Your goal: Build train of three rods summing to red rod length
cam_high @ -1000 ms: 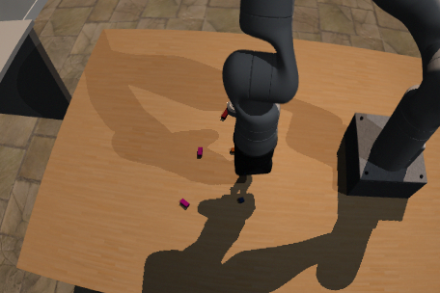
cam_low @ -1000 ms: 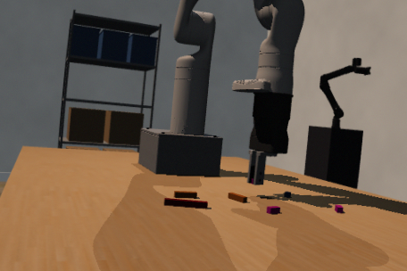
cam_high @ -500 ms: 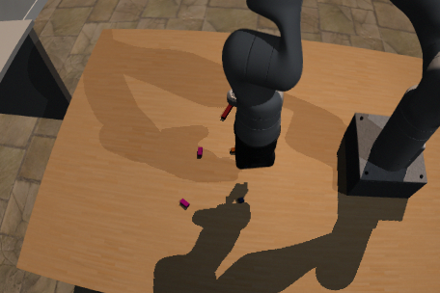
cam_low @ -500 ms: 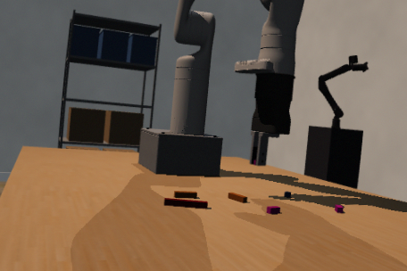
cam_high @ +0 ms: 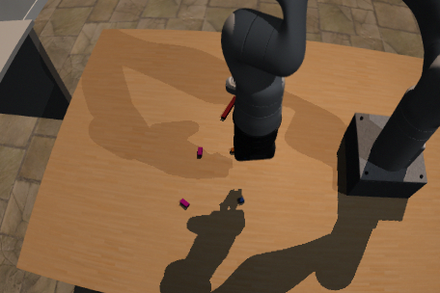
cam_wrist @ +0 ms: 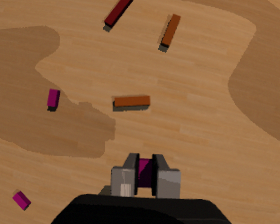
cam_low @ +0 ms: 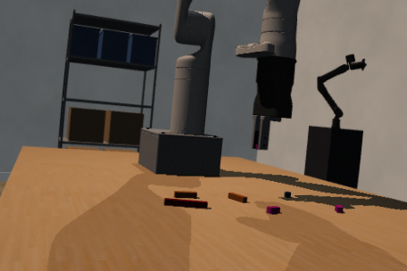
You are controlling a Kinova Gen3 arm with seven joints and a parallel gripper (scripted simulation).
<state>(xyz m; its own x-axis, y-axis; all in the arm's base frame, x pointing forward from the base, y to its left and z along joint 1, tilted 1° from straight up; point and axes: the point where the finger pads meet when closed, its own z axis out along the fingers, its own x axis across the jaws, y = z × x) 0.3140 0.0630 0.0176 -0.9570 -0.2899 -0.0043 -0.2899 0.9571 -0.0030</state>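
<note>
My hand is 70 mm to the right of the blue rod and 110 mm above it. Round my hand: red rod (80 mm ahead, 160 mm to the right, 110 mm below).
</note>
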